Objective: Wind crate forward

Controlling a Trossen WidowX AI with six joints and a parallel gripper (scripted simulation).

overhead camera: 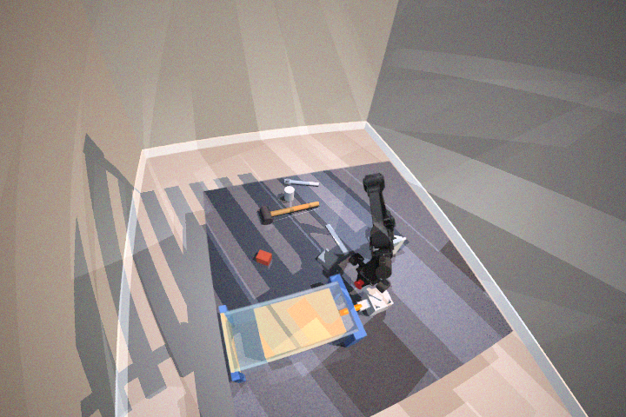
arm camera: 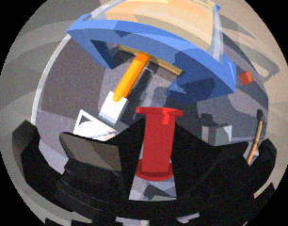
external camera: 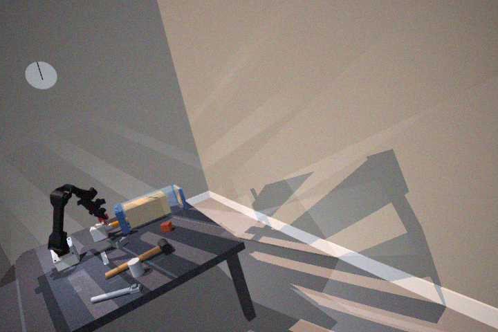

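My gripper tip is now 4 cm past the winch handle, 3 cm above it and 2 cm to the right of it. Round my gripper tip: red knob 2 cm behind; then blue frame 8 cm ahead, 6 cm to the left, 2 cm below; then winch 10 cm below, 9 cm behind, 7 cm to the left.
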